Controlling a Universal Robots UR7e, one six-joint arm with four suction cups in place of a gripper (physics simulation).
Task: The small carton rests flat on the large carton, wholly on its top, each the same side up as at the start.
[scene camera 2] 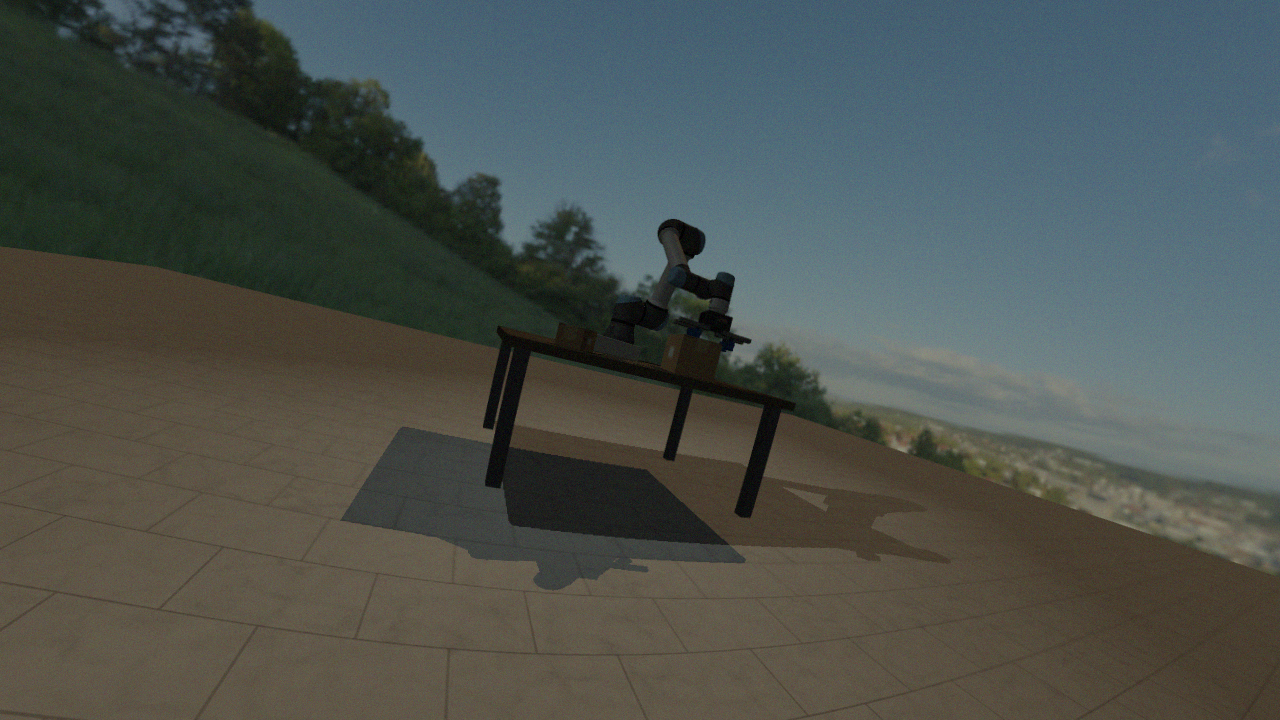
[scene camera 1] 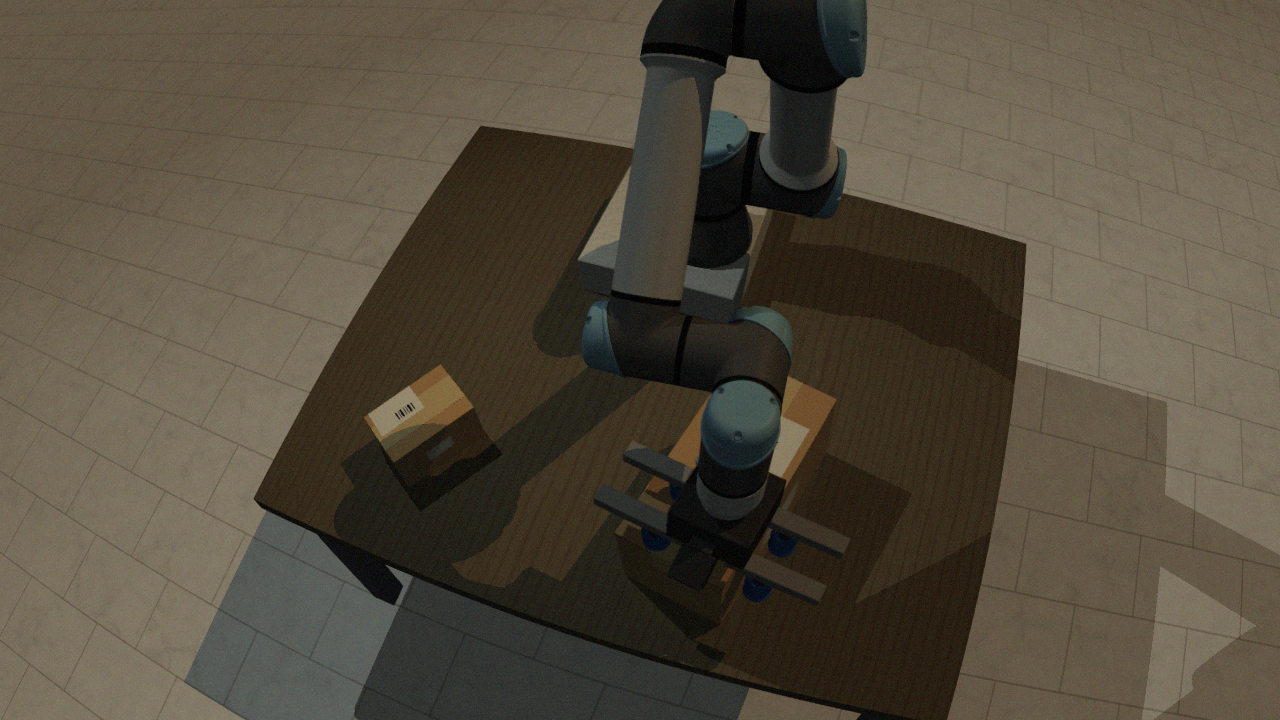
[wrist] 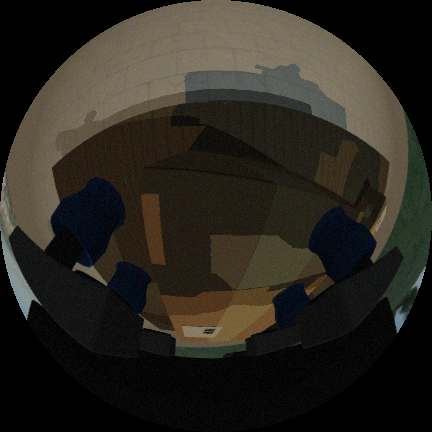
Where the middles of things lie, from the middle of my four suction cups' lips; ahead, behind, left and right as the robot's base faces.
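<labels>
The large carton [scene camera 1: 807, 414] is 40 mm to the right of my suction cup, 100 mm behind it and 80 mm below it. The small carton [scene camera 1: 429, 422], counted from my suction cup as well, is 110 mm below and 490 mm to the right.
</labels>
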